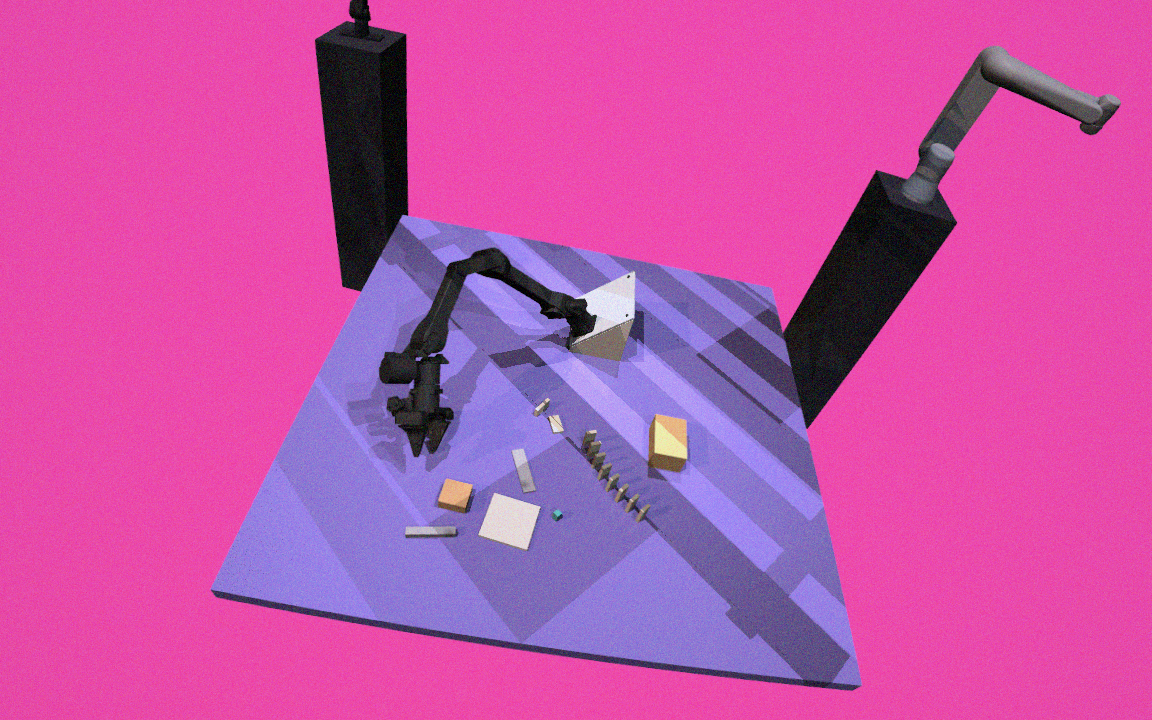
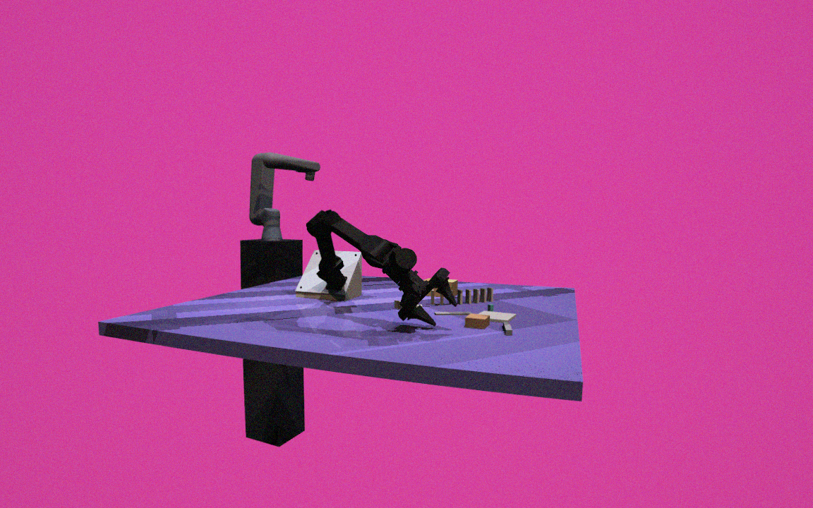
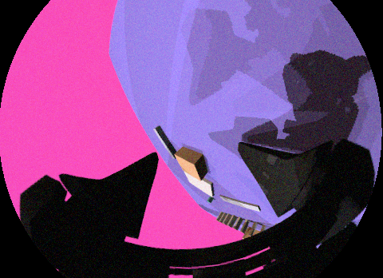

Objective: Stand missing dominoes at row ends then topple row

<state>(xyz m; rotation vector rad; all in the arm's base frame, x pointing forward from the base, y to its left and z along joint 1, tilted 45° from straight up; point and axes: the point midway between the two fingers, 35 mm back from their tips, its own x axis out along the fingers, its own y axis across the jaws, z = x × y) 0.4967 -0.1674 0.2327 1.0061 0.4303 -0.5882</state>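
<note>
The small orange block lies 60 mm ahead of my gripper tip, 90 mm to the left of it and 30 mm below it. Also, from my gripper tip: orange-brown box (220 mm behind, 540 mm to the left, 10 mm below); then white plate (80 mm ahead, 220 mm to the left, 40 mm below); then teal cube (50 mm ahead, 320 mm to the left, 30 mm below).
</note>
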